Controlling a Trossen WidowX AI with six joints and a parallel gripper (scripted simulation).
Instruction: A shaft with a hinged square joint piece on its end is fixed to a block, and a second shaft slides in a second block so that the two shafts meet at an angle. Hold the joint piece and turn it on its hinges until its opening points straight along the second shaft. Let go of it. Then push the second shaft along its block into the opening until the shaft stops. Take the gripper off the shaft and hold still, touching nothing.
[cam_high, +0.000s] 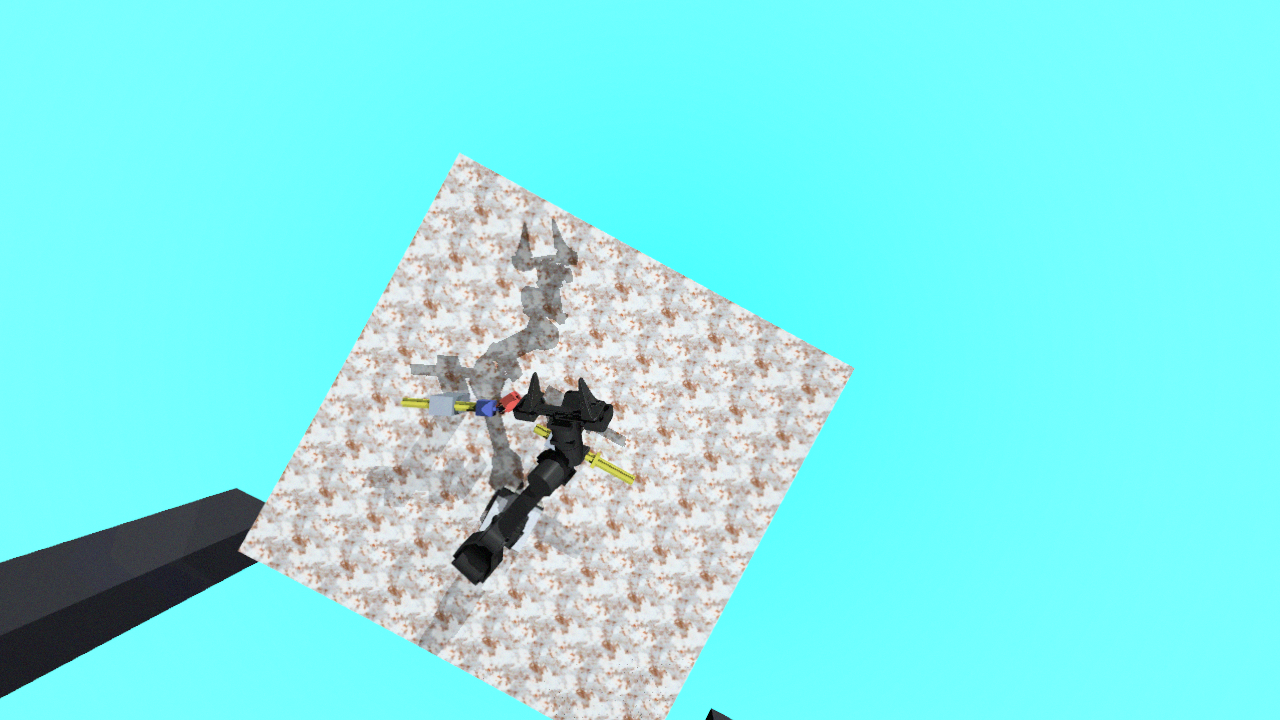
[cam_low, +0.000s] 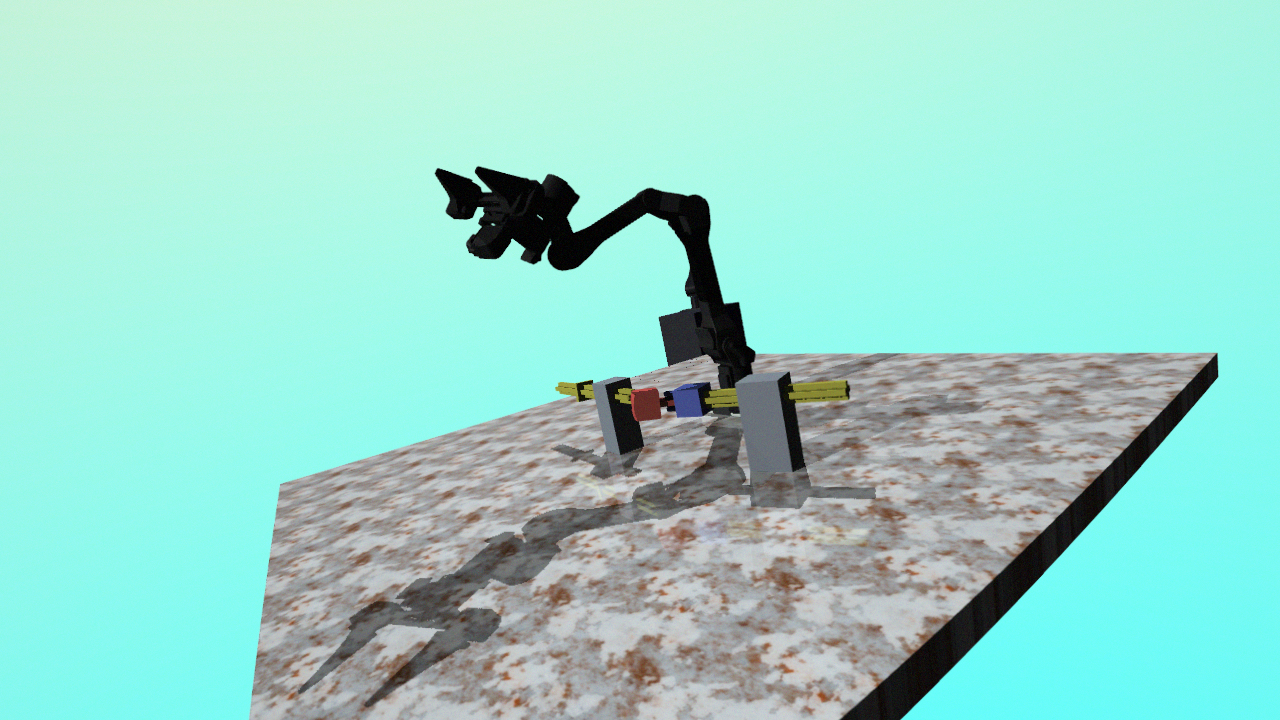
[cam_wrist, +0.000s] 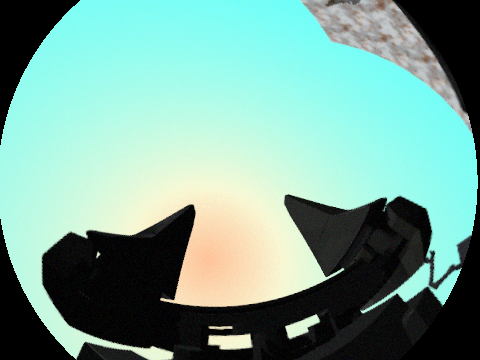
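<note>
The red joint piece is 17 cm behind my gripper tip, 13 cm to the left of it and 40 cm below it.
</note>
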